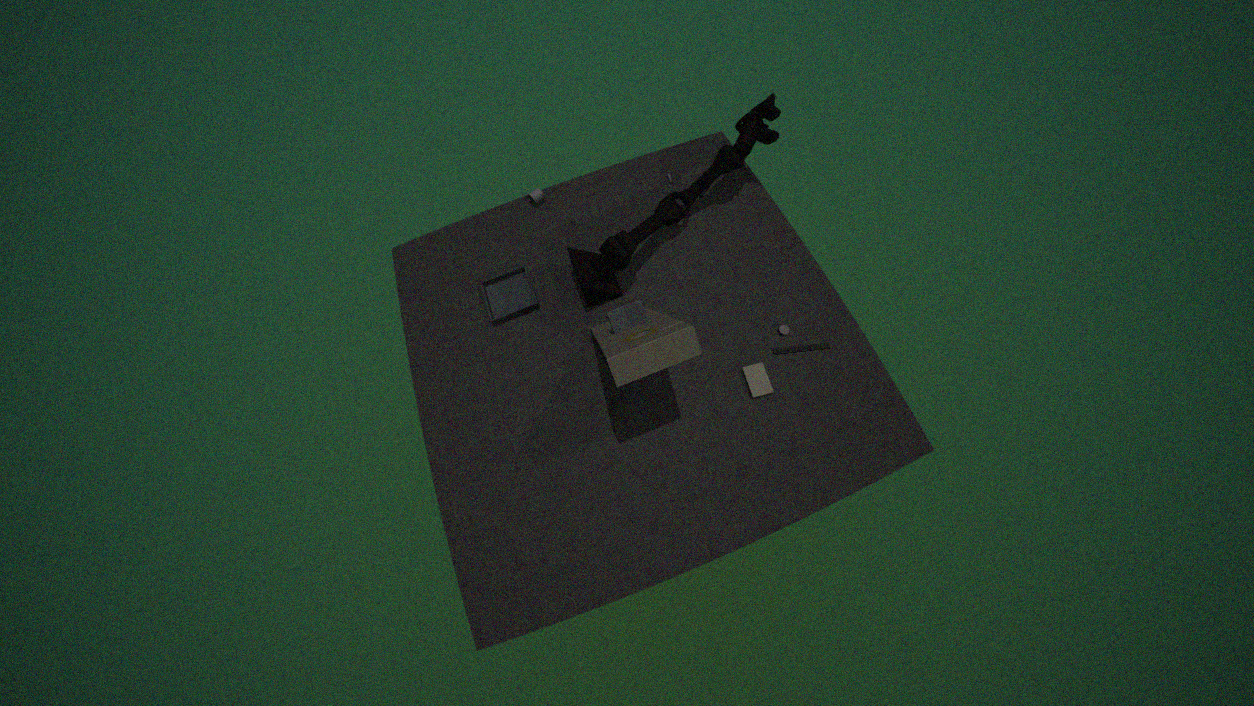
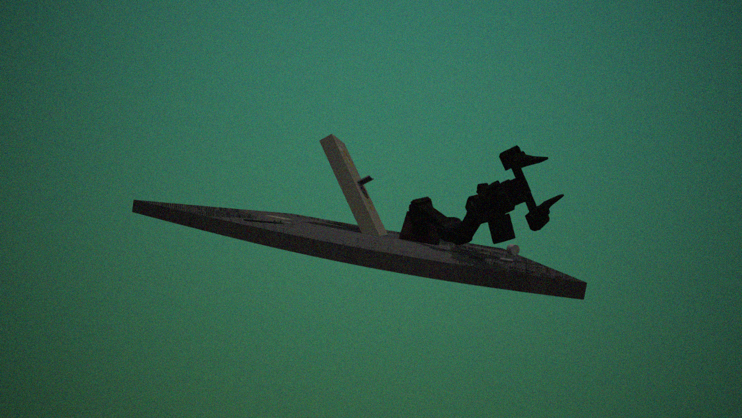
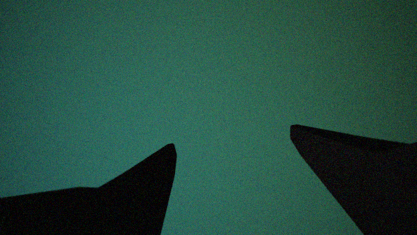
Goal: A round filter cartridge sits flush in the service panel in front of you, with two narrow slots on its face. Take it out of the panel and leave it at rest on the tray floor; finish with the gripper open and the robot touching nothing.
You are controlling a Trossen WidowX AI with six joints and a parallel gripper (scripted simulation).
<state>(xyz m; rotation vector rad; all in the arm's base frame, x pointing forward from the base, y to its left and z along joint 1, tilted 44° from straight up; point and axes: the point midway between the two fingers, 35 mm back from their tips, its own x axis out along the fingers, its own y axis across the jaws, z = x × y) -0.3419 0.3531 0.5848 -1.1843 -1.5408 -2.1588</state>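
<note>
My gripper tip is 730 mm short of the round white filter cartridge, 650 mm to the left of it and 70 mm below it. Round my gripper tip: blue-grey tray 340 mm ahead, 970 mm to the right, 200 mm below.
</note>
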